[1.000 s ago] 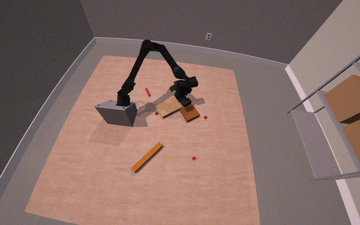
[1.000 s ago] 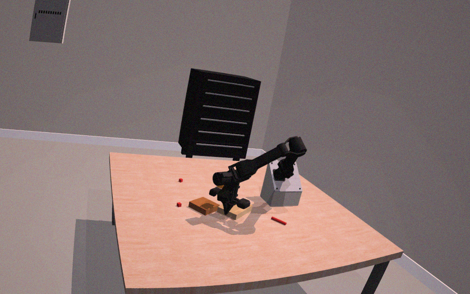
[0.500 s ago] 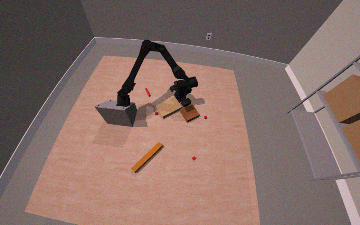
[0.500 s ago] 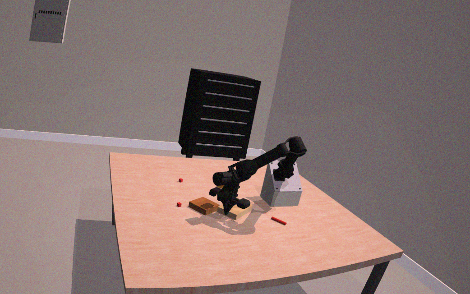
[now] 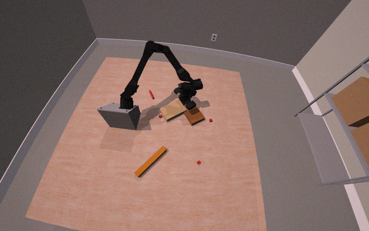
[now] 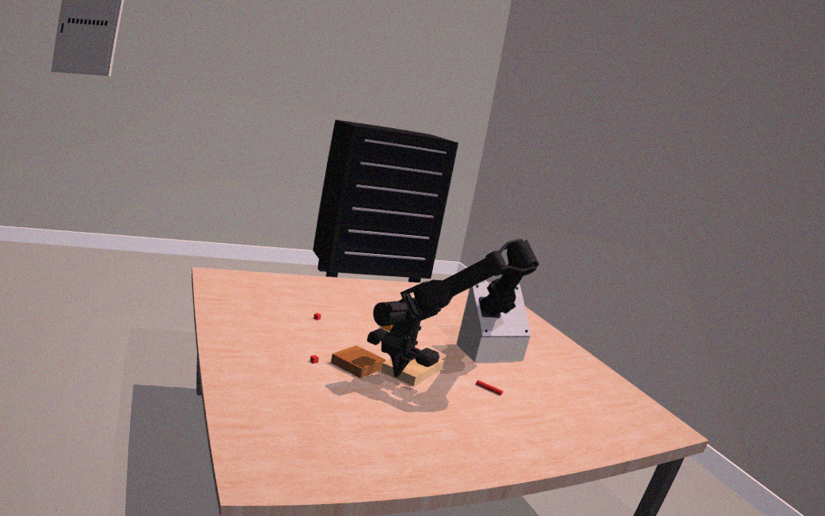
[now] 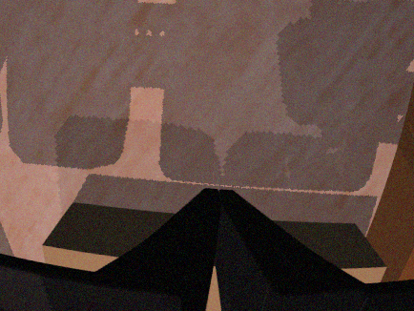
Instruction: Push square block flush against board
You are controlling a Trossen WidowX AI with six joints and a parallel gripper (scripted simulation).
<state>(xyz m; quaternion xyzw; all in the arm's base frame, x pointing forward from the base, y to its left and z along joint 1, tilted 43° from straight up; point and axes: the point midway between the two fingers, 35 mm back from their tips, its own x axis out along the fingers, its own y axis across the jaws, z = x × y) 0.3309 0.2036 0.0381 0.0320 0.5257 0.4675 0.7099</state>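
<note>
Now: gripper tip 7 cm past the light tan board and 6 cm to the left of it. From my gripper tip the other things lie so: long orange bar 15 cm behind, 42 cm to the right; red stick 25 cm behind, 6 cm to the left, 1 cm below; brown square block 8 cm ahead, 8 cm to the right.
</note>
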